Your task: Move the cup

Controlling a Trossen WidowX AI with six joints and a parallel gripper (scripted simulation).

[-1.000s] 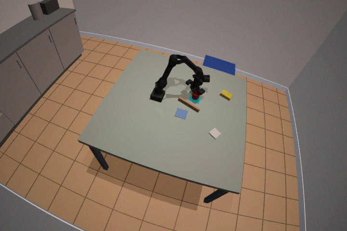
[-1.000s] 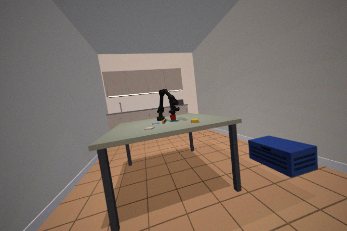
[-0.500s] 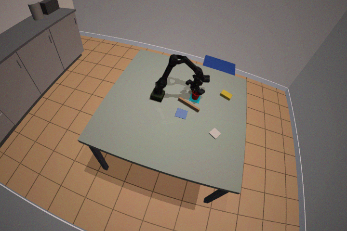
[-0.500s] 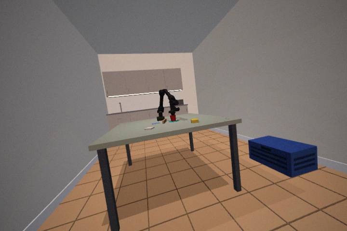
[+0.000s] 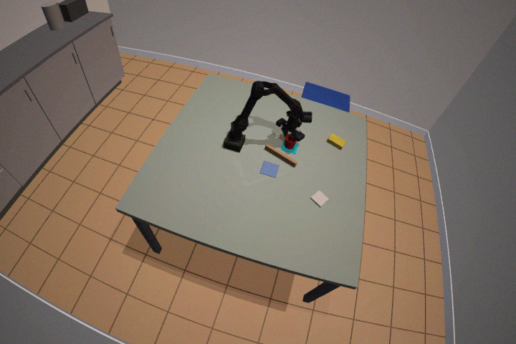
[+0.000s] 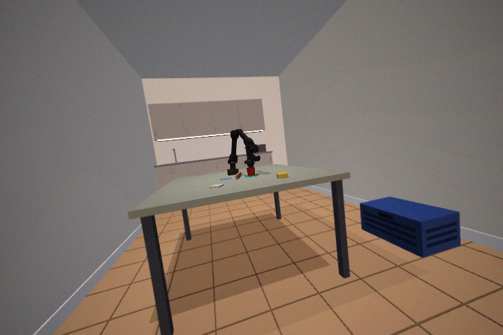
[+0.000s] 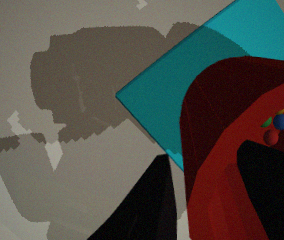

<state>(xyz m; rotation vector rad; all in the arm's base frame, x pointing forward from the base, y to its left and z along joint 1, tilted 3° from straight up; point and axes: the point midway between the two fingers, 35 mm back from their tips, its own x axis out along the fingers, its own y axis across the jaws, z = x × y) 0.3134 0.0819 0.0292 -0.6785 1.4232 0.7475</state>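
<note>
The red cup is 2 cm to the right of my gripper tip and 2 cm ahead of it. Also, from my gripper tip: cyan pad 5 cm below, 3 cm ahead, 2 cm to the right; green marble 3 cm below, 3 cm ahead, 2 cm to the right; wooden bar 12 cm to the right, 4 cm below, 3 cm behind.
</note>
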